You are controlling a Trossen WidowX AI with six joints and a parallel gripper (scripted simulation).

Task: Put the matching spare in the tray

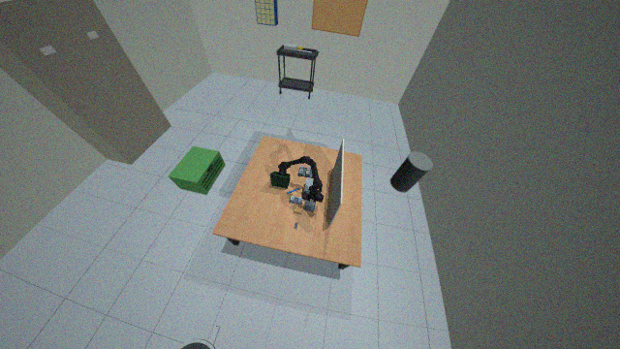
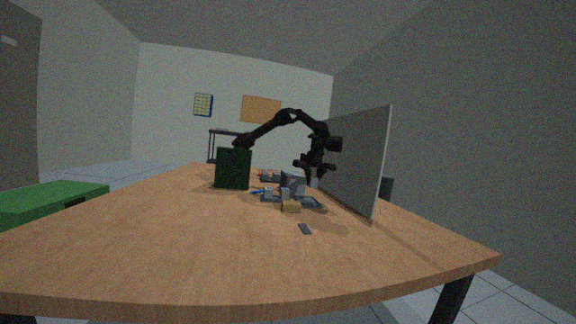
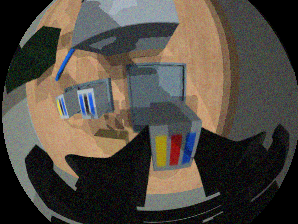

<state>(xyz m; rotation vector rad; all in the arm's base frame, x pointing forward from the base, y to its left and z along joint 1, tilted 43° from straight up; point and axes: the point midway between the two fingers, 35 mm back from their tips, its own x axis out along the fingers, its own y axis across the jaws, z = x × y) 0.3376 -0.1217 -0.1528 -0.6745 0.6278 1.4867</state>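
The dark flat tray is 8 cm below my gripper tip, 1 cm to the left of it and 1 cm behind it. From my gripper tip the other things lie so: blue stick: 20 cm behind, 12 cm to the left, 8 cm below; grey panel: 20 cm ahead, 18 cm to the left, 14 cm above; grey mounted unit: 18 cm to the left, 4 cm below, 4 cm behind.
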